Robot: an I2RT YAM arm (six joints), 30 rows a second.
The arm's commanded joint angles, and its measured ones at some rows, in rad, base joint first. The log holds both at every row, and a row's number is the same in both.
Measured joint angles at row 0:
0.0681 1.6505 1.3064 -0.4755 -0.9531 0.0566
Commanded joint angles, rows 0 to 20:
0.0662 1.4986 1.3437 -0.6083 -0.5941 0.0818
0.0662 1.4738 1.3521 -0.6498 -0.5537 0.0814
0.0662 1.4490 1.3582 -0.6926 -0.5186 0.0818
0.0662 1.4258 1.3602 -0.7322 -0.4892 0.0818
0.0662 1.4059 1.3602 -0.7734 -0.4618 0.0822
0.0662 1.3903 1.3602 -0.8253 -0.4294 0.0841
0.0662 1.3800 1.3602 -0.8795 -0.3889 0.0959
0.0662 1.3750 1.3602 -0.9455 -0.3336 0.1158
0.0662 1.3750 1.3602 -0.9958 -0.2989 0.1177
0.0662 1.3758 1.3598 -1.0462 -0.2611 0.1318
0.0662 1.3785 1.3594 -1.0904 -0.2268 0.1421
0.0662 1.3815 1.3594 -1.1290 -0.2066 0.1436
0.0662 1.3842 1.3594 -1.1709 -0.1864 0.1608
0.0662 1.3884 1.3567 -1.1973 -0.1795 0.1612
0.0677 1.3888 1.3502 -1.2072 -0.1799 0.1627
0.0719 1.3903 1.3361 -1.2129 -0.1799 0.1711
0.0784 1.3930 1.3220 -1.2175 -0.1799 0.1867
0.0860 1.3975 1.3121 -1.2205 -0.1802 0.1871
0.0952 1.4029 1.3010 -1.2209 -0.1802 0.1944
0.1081 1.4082 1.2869 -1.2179 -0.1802 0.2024
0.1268 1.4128 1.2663 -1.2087 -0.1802 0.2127
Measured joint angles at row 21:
0.0849 1.3880 1.3159 -1.2175 -0.2081 0.1669
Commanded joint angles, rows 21 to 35:
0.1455 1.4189 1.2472 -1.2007 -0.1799 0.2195
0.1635 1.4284 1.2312 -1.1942 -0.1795 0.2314
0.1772 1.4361 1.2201 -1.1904 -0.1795 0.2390
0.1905 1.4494 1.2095 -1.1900 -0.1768 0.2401
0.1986 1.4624 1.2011 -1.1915 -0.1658 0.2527
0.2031 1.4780 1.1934 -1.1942 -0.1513 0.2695
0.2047 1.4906 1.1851 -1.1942 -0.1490 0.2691
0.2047 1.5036 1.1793 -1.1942 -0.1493 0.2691
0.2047 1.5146 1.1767 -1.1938 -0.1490 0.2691
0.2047 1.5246 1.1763 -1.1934 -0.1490 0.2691
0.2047 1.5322 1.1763 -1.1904 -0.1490 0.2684
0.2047 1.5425 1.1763 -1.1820 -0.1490 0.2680
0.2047 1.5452 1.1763 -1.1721 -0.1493 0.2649
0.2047 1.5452 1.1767 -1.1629 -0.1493 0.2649
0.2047 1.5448 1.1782 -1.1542 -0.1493 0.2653
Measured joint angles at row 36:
0.2005 1.5356 1.1824 -1.1660 -0.1677 0.2600
